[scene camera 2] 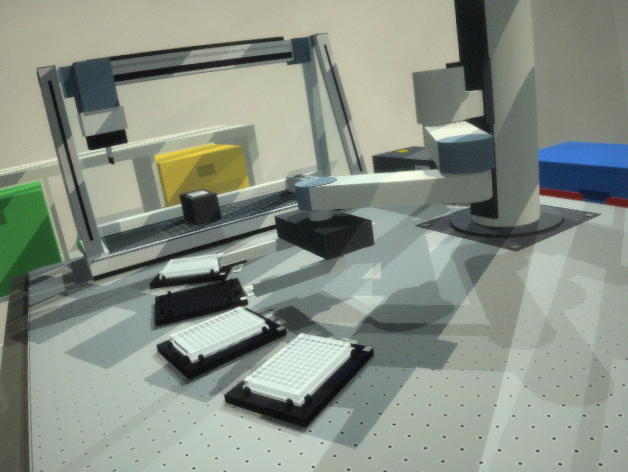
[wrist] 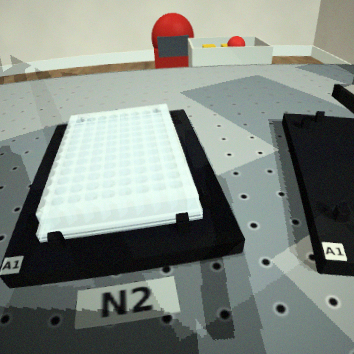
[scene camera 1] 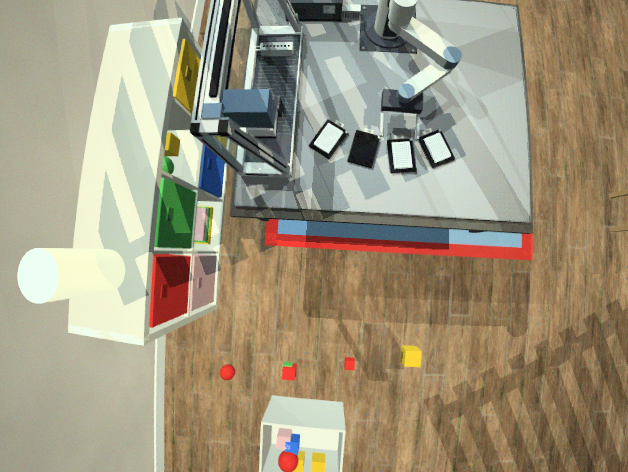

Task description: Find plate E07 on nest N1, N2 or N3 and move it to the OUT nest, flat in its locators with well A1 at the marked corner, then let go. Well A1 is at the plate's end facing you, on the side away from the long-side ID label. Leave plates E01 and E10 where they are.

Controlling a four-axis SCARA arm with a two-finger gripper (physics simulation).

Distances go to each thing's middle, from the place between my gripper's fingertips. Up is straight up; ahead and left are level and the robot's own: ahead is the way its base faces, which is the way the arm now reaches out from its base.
Scene:
I see the white well plate (scene camera 2: 209, 337) 7 cm below my hand, 5 cm ahead of it and 3 cm to the left of it. The rest, counted from my hand: N3 nest (scene camera 2: 223, 273) 32 cm to the right, 8 cm below, 1 cm behind; OUT nest (scene camera 2: 173, 307) 15 cm to the right, 8 cm below, 2 cm ahead; N2 nest (scene camera 2: 190, 370) 8 cm below, 4 cm ahead, 3 cm to the left.

